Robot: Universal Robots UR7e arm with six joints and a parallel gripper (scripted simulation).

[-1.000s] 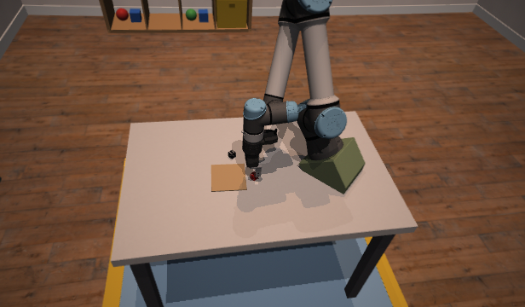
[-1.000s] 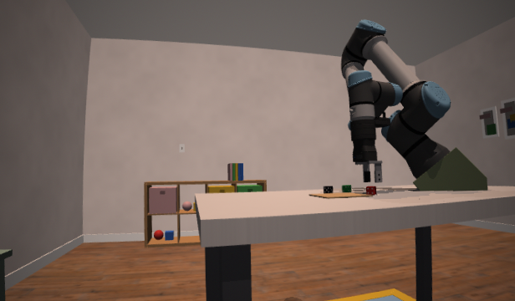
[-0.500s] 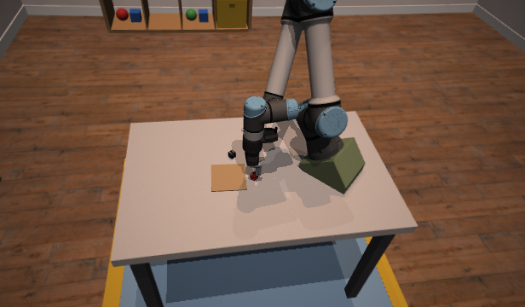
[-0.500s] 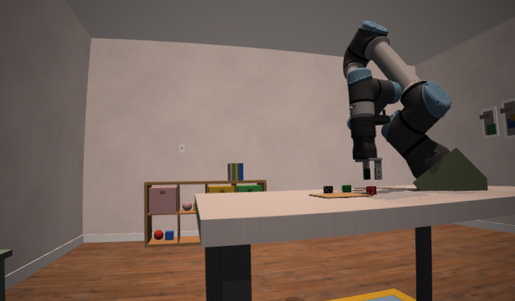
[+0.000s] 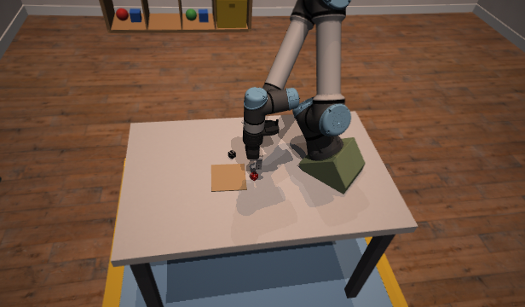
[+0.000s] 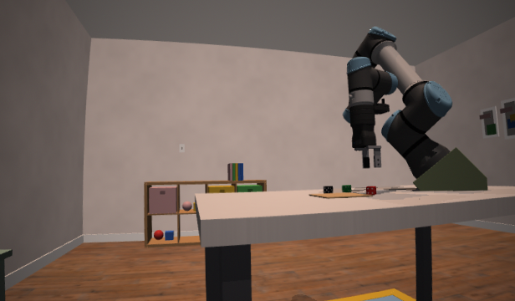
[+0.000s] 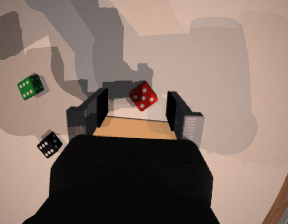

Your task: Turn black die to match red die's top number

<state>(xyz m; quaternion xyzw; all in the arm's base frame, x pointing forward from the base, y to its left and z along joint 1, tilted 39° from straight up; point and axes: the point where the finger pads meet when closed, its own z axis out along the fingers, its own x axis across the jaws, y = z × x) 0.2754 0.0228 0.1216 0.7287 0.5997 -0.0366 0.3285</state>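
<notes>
Right now my hand is 150 mm to the left of the black die, 90 mm above it and 50 mm short of it. Also, from my hand: red die 90 mm below, 10 mm ahead; then green die 140 mm to the right, 90 mm below, 40 mm behind; then tan mat 110 mm ahead, 100 mm below, 40 mm to the right.
</notes>
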